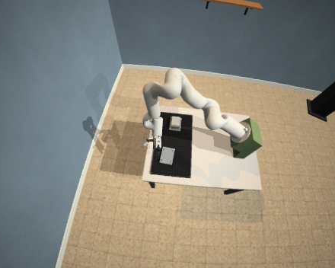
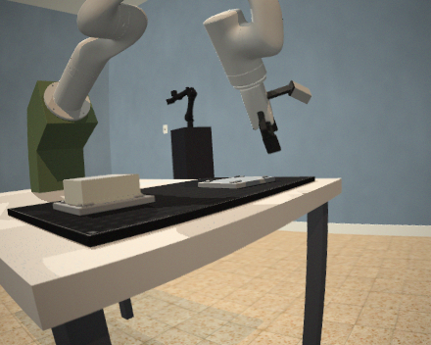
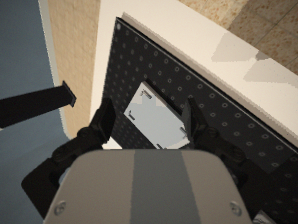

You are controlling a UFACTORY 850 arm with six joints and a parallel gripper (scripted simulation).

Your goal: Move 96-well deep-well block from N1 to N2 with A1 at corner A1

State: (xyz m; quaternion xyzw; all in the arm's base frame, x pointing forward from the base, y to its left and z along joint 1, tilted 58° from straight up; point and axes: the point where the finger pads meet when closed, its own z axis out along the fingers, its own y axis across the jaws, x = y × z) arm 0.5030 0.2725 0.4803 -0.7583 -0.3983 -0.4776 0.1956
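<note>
Right now the cream deep-well block is 2 cm behind my hand, 40 cm to the right of it and 8 cm below it. Also, from my hand: plate nest N1 (2 cm behind, 40 cm to the right, 10 cm below); then plate nest N2 (10 cm behind, 4 cm to the right, 10 cm below).
</note>
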